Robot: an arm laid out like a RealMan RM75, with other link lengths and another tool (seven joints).
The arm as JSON. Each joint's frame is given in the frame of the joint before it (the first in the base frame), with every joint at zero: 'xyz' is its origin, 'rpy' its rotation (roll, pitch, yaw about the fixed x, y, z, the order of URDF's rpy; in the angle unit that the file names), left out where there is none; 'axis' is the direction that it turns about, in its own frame. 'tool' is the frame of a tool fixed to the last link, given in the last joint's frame.
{
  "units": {
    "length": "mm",
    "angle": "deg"
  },
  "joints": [
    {
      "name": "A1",
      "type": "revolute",
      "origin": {
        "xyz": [
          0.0,
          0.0,
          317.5
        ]
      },
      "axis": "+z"
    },
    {
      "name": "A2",
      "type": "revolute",
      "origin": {
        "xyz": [
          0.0,
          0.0,
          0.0
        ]
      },
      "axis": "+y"
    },
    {
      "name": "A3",
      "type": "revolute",
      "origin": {
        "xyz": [
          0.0,
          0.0,
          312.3
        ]
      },
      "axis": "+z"
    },
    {
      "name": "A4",
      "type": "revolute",
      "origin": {
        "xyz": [
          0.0,
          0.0,
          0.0
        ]
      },
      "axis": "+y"
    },
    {
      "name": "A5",
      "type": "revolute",
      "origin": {
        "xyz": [
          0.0,
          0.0,
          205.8
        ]
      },
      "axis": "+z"
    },
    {
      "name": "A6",
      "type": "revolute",
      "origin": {
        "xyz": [
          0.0,
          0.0,
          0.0
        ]
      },
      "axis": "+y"
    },
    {
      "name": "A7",
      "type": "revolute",
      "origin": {
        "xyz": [
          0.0,
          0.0,
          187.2
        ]
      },
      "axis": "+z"
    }
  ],
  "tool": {
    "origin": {
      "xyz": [
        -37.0,
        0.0,
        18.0
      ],
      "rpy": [
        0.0,
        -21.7,
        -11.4
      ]
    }
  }
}
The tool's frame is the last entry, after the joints.
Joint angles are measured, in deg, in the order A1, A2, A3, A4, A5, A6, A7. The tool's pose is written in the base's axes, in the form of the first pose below.
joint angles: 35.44 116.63 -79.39 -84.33 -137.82 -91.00 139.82
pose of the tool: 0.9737 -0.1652 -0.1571 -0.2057 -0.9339 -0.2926 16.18 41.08 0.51
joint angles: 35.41 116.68 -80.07 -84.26 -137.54 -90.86 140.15
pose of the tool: 0.9735 -0.1667 -0.1568 -0.2062 -0.9362 -0.2847 16.08 40.89 0.21
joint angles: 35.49 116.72 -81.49 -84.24 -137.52 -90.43 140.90
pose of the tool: 0.9748 -0.1656 -0.1493 -0.2021 -0.9392 -0.2778 15.90 40.67 -0.31
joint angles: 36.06 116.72 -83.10 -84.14 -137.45 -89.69 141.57
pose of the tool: 0.9780 -0.1525 -0.1421 -0.1867 -0.9441 -0.2719 15.37 40.62 -0.86
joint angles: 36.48 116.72 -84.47 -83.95 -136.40 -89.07 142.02
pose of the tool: 0.9785 -0.1428 -0.1488 -0.1774 -0.9505 -0.2550 14.70 40.37 -1.44
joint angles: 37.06 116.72 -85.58 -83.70 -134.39 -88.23 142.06
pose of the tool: 0.9770 -0.1266 -0.1717 -0.1648 -0.9589 -0.2311 13.62 40.08 -2.00
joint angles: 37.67 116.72 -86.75 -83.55 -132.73 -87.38 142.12
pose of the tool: 0.9757 -0.1092 -0.1898 -0.1492 -0.9660 -0.2111 12.60 39.82 -2.51
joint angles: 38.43 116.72 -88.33 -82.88 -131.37 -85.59 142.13
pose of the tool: 0.9744 -0.0889 -0.2063 -0.1307 -0.9713 -0.1987 11.63 39.75 -3.18
